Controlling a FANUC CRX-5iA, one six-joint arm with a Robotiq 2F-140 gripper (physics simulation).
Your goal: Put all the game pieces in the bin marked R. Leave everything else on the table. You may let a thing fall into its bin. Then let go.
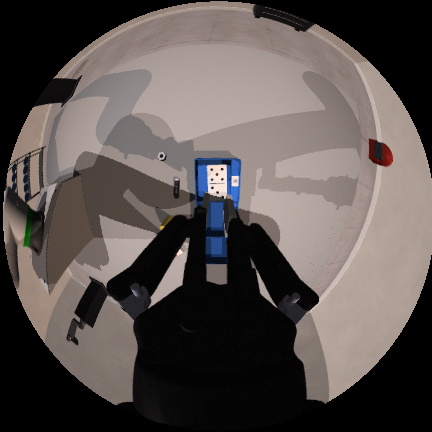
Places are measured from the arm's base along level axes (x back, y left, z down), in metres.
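Pixels of known places: gripper, between the fingertips: [216,201]; arm's base, origin of its link: [38,233].
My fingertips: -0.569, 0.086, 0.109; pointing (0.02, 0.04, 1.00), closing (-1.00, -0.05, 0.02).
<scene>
For each thing: its middle in the pictures, then the offset to it from my fingertips, as dx, dy, dz.
- white domino, middle of its body: [216,182] +0.002, +0.028, -0.003
- small white label, middle of its body: [234,180] -0.032, +0.020, +0.070
- middle bin, middle of its body: [216,217] -0.006, -0.067, +0.085
- red thing, middle of its body: [171,252] +0.107, -0.190, +0.098
- metal nut, middle of its body: [161,155] +0.122, +0.060, +0.101
- dark cylinder, middle of its body: [176,187] +0.087, -0.011, +0.100
- yellow thing, middle of its body: [167,227] +0.103, -0.100, +0.079
A white domino [217,179] with black dots is held by its near end between the fingertips of my gripper [216,201], which is shut on it. The domino is over the far compartment of a row of blue bins [242,172], inside its outline as seen from above. A small white label [235,181] is at the right of that compartment; its letter is too small to read. The middle bin [215,217] and near bin [216,247] show between my fingers. A small white and red thing [180,252] is partly hidden behind the left finger linkage; I cannot tell what it is.
A metal nut [162,156] and a dark cylinder [176,187] lie on the table left of the bins. A yellow thing [165,223] is partly hidden by the left finger linkage. A red object [381,152] is at the far right, beyond the table edge.
</scene>
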